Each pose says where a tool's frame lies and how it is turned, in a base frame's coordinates. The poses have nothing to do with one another.
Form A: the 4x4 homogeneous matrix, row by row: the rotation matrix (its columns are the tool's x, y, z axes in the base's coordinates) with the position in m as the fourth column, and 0 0 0 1 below. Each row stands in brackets.
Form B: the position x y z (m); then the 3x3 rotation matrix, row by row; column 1 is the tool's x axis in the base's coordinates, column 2 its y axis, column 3 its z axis. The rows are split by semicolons. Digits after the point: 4 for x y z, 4 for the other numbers.
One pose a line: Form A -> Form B
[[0.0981 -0.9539 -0.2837 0.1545], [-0.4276 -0.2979 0.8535 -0.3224], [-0.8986 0.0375 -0.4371 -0.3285], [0 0 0 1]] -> 0.1545 -0.3224 -0.3285; 0.0981 -0.9539 -0.2837; -0.4276 -0.2979 0.8535; -0.8986 0.0375 -0.4371
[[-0.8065 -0.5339 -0.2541 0.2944], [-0.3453 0.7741 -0.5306 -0.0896], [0.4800 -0.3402 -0.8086 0.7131], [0 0 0 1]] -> 0.2944 -0.0896 0.7131; -0.8065 -0.5339 -0.2541; -0.3453 0.7741 -0.5306; 0.4800 -0.3402 -0.8086
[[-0.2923 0.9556 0.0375 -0.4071], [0.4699 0.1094 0.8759 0.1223], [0.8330 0.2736 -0.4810 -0.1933], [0 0 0 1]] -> -0.4071 0.1223 -0.1933; -0.2923 0.9556 0.0375; 0.4699 0.1094 0.8759; 0.8330 0.2736 -0.4810
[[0.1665 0.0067 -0.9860 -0.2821], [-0.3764 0.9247 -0.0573 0.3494], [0.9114 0.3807 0.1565 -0.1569], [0 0 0 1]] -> -0.2821 0.3494 -0.1569; 0.1665 0.0067 -0.9860; -0.3764 0.9247 -0.0573; 0.9114 0.3807 0.1565
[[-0.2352 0.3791 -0.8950 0.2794], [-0.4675 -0.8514 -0.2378 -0.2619], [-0.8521 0.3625 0.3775 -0.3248], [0 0 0 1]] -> 0.2794 -0.2619 -0.3248; -0.2352 0.3791 -0.8950; -0.4675 -0.8514 -0.2378; -0.8521 0.3625 0.3775
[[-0.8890 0.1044 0.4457 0.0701], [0.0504 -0.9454 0.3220 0.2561], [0.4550 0.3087 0.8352 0.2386], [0 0 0 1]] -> 0.0701 0.2561 0.2386; -0.8890 0.1044 0.4457; 0.0504 -0.9454 0.3220; 0.4550 0.3087 0.8352
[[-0.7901 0.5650 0.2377 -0.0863], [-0.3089 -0.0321 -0.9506 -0.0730], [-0.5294 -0.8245 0.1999 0.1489], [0 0 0 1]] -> -0.0863 -0.0730 0.1489; -0.7901 0.5650 0.2377; -0.3089 -0.0321 -0.9506; -0.5294 -0.8245 0.1999
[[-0.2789 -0.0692 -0.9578 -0.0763], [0.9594 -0.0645 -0.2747 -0.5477], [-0.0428 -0.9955 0.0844 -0.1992], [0 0 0 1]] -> -0.0763 -0.5477 -0.1992; -0.2789 -0.0692 -0.9578; 0.9594 -0.0645 -0.2747; -0.0428 -0.9955 0.0844
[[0.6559 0.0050 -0.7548 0.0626], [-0.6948 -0.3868 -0.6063 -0.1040], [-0.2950 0.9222 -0.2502 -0.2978], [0 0 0 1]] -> 0.0626 -0.1040 -0.2978; 0.6559 0.0050 -0.7548; -0.6948 -0.3868 -0.6063; -0.2950 0.9222 -0.2502
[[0.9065 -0.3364 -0.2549 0.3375], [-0.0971 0.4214 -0.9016 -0.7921], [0.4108 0.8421 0.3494 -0.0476], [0 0 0 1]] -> 0.3375 -0.7921 -0.0476; 0.9065 -0.3364 -0.2549; -0.0971 0.4214 -0.9016; 0.4108 0.8421 0.3494
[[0.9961 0.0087 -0.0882 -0.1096], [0.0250 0.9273 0.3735 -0.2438], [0.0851 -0.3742 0.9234 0.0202], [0 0 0 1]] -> -0.1096 -0.2438 0.0202; 0.9961 0.0087 -0.0882; 0.0250 0.9273 0.3735; 0.0851 -0.3742 0.9234
